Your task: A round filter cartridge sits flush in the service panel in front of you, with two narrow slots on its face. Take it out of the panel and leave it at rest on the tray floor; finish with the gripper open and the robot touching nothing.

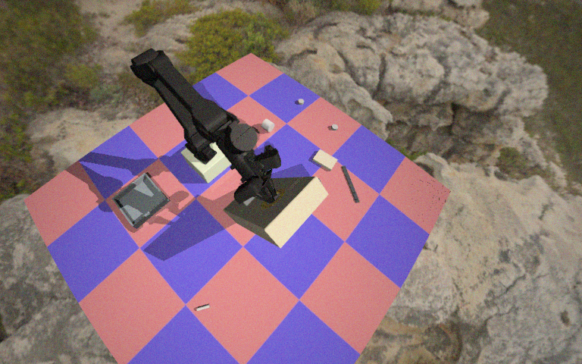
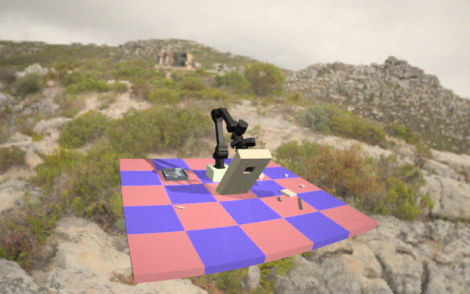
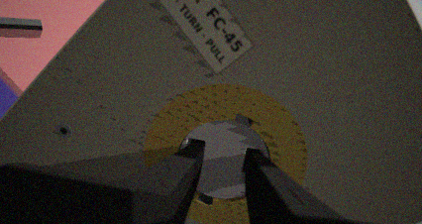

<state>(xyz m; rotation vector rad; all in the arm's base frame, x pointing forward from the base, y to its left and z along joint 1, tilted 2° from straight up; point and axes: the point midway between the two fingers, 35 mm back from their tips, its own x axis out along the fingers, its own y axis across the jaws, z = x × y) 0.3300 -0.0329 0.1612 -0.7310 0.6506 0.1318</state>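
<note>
Right now my gripper tip is 1 cm short of the round grey filter cartridge and 1 cm above it. From my gripper tip the other things lie so: grey flap (9 cm behind, 1 cm to the left, 10 cm below); beige block (1 cm ahead, 35 cm to the left, 23 cm below); beige service panel (4 cm behind, 8 cm below).
</note>
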